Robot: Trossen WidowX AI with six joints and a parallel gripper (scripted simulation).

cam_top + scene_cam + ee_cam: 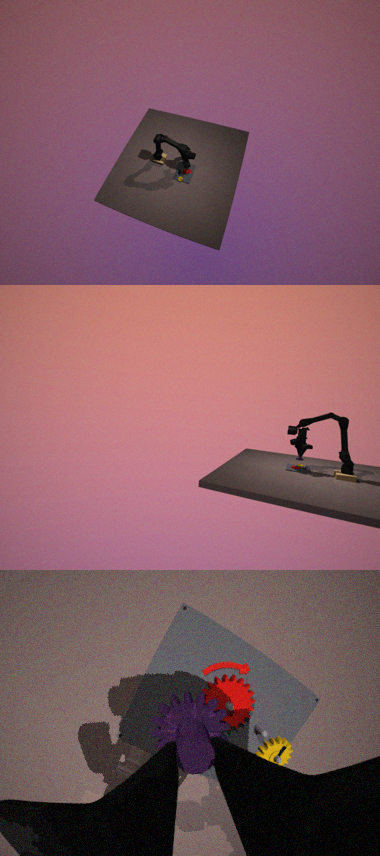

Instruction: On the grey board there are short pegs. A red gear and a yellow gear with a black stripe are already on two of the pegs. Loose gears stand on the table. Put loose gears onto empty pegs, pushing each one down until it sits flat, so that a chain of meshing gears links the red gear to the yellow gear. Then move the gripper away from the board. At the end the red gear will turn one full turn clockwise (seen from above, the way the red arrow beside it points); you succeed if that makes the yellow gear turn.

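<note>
Now: gripper tip 140 mm to the left of the yellow gear and 100 mm above it. From my gripper tip the other things lie so: purple gear 10 mm below; red arrow 50 mm ahead, 20 mm to the right, 100 mm below; red gear 20 mm ahead, 40 mm to the right, 100 mm below.
</note>
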